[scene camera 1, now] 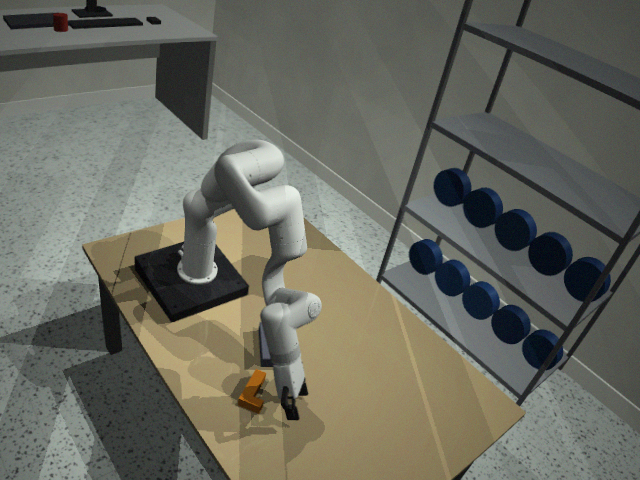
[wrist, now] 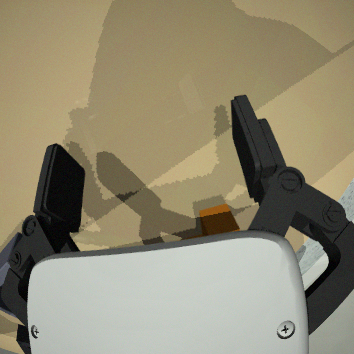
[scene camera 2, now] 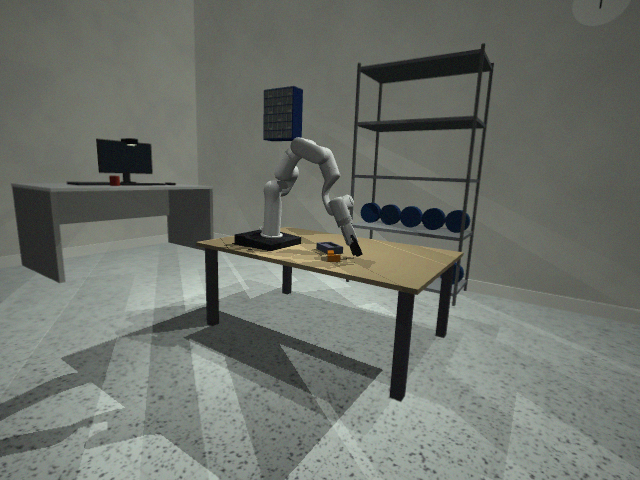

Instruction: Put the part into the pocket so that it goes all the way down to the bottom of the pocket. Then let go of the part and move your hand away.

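Places are measured from the arm's base along level axes (x ahead, y left, z up), in millimetres.
Pixels of known places: gripper, fingertip midpoint: point(scene camera 1: 298, 406) point(wrist: 144, 135) point(scene camera 2: 357, 255); arm's base, origin of the base link: point(scene camera 1: 197, 270) point(scene camera 2: 271, 235).
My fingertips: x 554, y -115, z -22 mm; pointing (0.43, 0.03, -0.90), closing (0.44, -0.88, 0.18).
Observation:
Ahead of a thing's pixels: the offset from my fingertips to its middle. Level surfaces: height alone.
The part, an orange L-shaped block {109 mm back, 39 mm right, 10 mm down} point(scene camera 1: 250, 393) point(scene camera 2: 332, 256) point(wrist: 218, 220), lies flat on the table; in the wrist view most of it is hidden behind the gripper's white housing. The grey-blue block with the pocket {193 mm back, 114 mm left, 7 mm down} point(scene camera 1: 265, 347) point(scene camera 2: 329, 247) stands on the table beside the part, on the robot base's side, partly hidden behind the arm in scene camera 1; a bit of it shows at the wrist view's left edge. My gripper point(scene camera 1: 295, 401) point(scene camera 2: 355, 248) point(wrist: 144, 135) is open and empty, tilted, low above the table, to the right of the part in scene camera 1.
The wooden table {25 mm down} point(scene camera 1: 356, 372) point(scene camera 2: 408, 263) carries the arm's black base plate point(scene camera 1: 175, 299) point(scene camera 2: 258, 241). A shelf rack point(scene camera 1: 421, 149) point(scene camera 2: 355, 139) with blue discs stands behind the table. A grey desk point(scene camera 1: 183, 77) point(scene camera 2: 38, 217) with a red cup point(scene camera 1: 60, 22) point(scene camera 2: 114, 180) stands farther off.

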